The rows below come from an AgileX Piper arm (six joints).
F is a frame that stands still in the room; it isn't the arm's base.
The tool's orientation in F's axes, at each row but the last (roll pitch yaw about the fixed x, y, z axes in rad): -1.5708 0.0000 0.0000; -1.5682 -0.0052 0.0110; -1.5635 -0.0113 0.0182; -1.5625 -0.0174 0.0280; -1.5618 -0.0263 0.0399; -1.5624 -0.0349 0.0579; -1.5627 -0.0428 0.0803; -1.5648 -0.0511 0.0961; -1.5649 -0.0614 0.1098; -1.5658 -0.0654 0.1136; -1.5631 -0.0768 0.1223
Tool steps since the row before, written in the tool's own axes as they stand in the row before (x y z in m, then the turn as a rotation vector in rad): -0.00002 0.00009 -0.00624 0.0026 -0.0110 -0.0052; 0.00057 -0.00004 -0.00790 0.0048 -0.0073 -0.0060; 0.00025 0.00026 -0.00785 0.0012 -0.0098 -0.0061; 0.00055 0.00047 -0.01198 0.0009 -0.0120 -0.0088; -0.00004 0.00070 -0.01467 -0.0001 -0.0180 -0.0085; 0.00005 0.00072 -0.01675 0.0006 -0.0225 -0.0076; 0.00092 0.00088 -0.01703 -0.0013 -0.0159 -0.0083; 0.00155 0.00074 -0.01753 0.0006 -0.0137 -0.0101; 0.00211 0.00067 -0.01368 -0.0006 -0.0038 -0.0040; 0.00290 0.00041 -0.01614 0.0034 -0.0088 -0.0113; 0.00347 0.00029 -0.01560 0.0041 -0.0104 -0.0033
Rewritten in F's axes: -0.00002 -0.00624 -0.00009 0.0026 -0.0052 0.0110; 0.00066 -0.00789 0.00002 0.0048 -0.0060 0.0073; 0.00040 -0.00784 -0.00031 0.0012 -0.0062 0.0098; 0.00089 -0.01196 -0.00056 0.0009 -0.0089 0.0119; 0.00057 -0.01465 -0.00083 -0.0002 -0.0087 0.0179; 0.00105 -0.01671 -0.00086 0.0003 -0.0078 0.0224; 0.00233 -0.01689 -0.00098 -0.0013 -0.0086 0.0158; 0.00327 -0.01729 -0.00076 0.0009 -0.0101 0.0137; 0.00364 -0.01336 -0.00062 -0.0004 -0.0041 0.0037; 0.00474 -0.01570 -0.00030 0.0041 -0.0110 0.0089; 0.00537 -0.01505 -0.00014 0.0037 -0.0030 0.0107
